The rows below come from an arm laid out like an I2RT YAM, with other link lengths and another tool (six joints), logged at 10 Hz.
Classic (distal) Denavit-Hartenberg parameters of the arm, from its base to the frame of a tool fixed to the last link. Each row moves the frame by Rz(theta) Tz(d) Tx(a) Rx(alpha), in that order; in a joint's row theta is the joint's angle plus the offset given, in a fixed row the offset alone. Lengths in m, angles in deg.
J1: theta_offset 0, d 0.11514, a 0.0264, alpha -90
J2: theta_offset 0, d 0, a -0.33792, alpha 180
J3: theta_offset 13.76, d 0, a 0.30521, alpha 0
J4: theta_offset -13.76, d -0.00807, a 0.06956, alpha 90
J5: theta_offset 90, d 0.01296, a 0, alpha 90
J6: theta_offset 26, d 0.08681, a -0.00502, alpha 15
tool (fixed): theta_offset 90, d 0.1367, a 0, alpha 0
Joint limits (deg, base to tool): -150..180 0..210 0..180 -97..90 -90..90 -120..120
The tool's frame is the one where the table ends.
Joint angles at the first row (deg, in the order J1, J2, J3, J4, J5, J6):
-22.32, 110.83, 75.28, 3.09, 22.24, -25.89
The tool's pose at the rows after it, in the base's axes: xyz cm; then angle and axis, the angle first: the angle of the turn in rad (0 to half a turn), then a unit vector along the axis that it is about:
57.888, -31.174, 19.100, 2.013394, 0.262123, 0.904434, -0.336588
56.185, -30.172, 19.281, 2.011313, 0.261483, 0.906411, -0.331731
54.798, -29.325, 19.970, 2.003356, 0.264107, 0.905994, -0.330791
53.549, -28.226, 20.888, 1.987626, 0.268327, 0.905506, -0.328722
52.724, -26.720, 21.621, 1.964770, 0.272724, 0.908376, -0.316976
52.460, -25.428, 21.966, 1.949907, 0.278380, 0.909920, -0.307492
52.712, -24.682, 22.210, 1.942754, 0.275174, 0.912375, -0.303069
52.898, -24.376, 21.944, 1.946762, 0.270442, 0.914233, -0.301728
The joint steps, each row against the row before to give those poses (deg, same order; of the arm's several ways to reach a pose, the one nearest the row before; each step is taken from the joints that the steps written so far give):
0.00, -3.22, -3.92, 0.48, -0.48, 0.04
0.13, -3.29, -3.87, 0.46, -0.40, 0.18
0.30, -3.05, -2.75, 0.01, 0.11, 0.42
0.64, -3.22, -2.59, -0.02, 0.22, 0.75
0.98, -2.90, -2.29, -0.04, -0.49, 1.25
1.25, -1.52, -1.19, -0.15, 0.16, 1.48
0.81, -0.31, 0.04, -0.22, 0.06, 0.25
0.37, 0.27, 0.00, -0.03, 0.08, -0.17

